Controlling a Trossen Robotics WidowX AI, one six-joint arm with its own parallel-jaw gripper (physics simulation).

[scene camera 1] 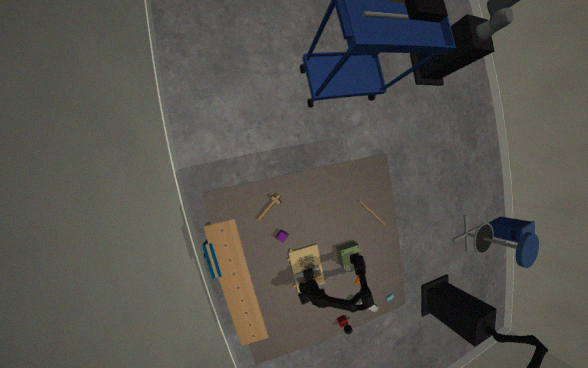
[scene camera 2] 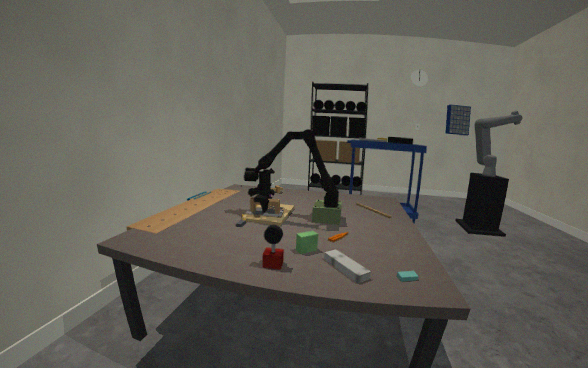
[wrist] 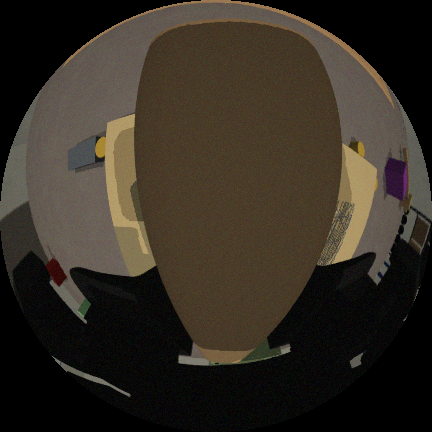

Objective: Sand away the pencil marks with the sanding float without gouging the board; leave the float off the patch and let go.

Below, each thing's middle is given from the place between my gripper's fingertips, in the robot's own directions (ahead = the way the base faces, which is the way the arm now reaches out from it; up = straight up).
Labels:
Right now my hand is 3 cm below the sanding float [wrist: 237,141] and 1 cm to the left of it. Round my hand: pale wooden board [wrist: 121,185] 7 cm below, 5 cm to the right, 1 cm behind.

